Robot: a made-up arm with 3 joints. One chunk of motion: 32 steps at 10 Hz.
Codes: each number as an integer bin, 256 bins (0 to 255) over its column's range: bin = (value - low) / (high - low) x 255, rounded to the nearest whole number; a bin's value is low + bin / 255 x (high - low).
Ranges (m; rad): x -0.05..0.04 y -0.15..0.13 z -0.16..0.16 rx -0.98..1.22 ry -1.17..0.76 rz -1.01..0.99
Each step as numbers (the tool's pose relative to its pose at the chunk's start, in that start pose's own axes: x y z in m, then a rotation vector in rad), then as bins.
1 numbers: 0.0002 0.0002 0.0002 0.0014 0.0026 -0.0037
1 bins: 142 137 128 114 155 128
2 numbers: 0.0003 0.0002 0.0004 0.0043 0.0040 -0.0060
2 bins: 143 137 128 114 155 128
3 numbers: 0.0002 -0.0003 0.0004 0.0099 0.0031 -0.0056
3 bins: 142 136 128 115 155 128
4 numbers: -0.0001 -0.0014 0.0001 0.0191 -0.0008 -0.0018
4 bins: 141 135 128 116 154 129
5 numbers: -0.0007 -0.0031 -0.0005 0.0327 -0.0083 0.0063
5 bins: 140 134 127 117 153 130
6 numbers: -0.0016 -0.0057 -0.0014 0.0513 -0.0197 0.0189
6 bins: 137 131 126 120 152 131
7 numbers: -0.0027 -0.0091 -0.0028 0.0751 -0.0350 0.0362
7 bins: 134 128 125 122 150 133
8 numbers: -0.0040 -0.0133 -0.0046 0.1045 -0.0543 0.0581
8 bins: 130 124 124 126 147 136
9 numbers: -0.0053 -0.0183 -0.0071 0.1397 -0.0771 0.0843
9 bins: 127 120 122 130 144 140
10 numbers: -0.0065 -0.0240 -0.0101 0.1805 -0.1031 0.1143
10 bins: 123 115 119 135 141 143
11 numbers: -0.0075 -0.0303 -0.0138 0.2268 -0.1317 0.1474
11 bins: 120 109 117 140 137 148
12 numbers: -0.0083 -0.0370 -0.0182 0.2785 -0.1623 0.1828
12 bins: 118 103 113 146 133 152
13 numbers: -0.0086 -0.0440 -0.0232 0.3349 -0.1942 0.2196
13 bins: 117 97 109 152 129 157
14 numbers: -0.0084 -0.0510 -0.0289 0.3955 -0.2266 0.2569
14 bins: 118 90 104 159 125 162
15 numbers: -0.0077 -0.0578 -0.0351 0.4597 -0.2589 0.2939
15 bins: 120 84 100 167 120 166
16 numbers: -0.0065 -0.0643 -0.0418 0.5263 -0.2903 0.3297
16 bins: 123 78 94 175 116 171
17 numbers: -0.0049 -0.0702 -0.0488 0.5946 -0.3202 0.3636
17 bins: 128 73 89 183 112 175
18 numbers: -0.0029 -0.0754 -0.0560 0.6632 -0.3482 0.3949
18 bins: 133 68 83 190 109 179
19 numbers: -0.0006 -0.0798 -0.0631 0.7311 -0.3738 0.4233
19 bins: 140 64 77 198 105 183
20 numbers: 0.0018 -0.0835 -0.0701 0.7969 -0.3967 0.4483
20 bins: 147 61 72 206 102 186
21 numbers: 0.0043 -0.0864 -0.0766 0.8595 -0.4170 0.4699
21 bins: 154 58 66 213 99 189
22 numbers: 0.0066 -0.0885 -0.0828 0.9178 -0.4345 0.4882
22 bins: 160 56 62 220 97 191
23 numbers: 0.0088 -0.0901 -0.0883 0.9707 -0.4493 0.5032
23 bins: 167 55 57 226 95 193
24 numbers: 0.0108 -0.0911 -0.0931 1.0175 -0.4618 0.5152
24 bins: 172 54 53 232 94 194
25 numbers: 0.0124 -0.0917 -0.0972 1.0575 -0.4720 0.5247
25 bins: 177 53 50 236 92 196
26 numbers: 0.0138 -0.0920 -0.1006 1.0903 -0.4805 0.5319
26 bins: 181 53 47 240 91 197
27 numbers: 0.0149 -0.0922 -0.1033 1.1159 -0.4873 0.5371
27 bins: 184 53 45 243 90 197
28 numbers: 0.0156 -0.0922 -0.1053 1.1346 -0.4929 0.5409
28 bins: 186 53 44 245 89 198
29 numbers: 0.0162 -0.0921 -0.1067 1.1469 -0.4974 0.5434
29 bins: 188 53 42 247 89 198
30 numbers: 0.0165 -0.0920 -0.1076 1.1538 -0.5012 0.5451
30 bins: 188 53 42 247 88 198
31 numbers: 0.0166 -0.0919 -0.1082 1.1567 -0.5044 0.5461
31 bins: 189 53 41 248 88 198
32 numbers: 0.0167 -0.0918 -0.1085 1.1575 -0.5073 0.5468
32 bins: 189 53 41 248 88 198
